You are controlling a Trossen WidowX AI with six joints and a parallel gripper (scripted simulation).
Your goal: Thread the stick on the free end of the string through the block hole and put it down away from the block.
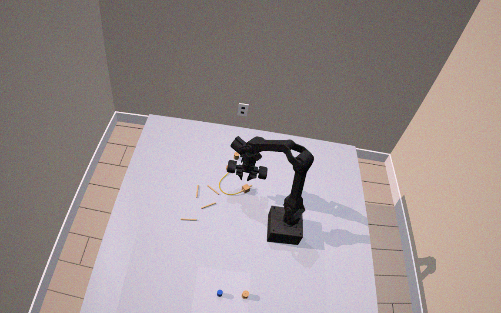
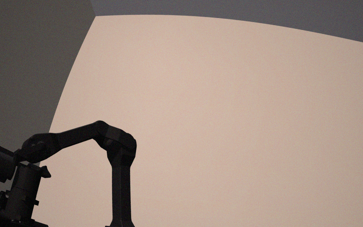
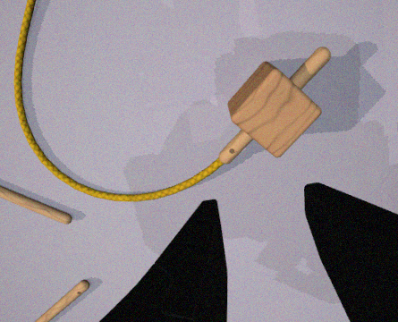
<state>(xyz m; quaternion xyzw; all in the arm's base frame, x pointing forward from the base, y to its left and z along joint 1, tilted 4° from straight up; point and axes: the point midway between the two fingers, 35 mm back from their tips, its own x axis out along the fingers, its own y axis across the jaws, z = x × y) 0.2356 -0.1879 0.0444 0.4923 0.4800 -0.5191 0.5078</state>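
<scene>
The wooden block is 80 mm below my gripper tip, 20 mm behind it and 10 mm to the right of it. From my gripper tip the other things lie so: thin wooden stick: 80 mm below, 10 mm behind; then blue peg: 560 mm to the left, 80 mm below, 40 mm ahead; then round wooden button: 130 mm to the right, 90 mm below, 80 mm ahead.
</scene>
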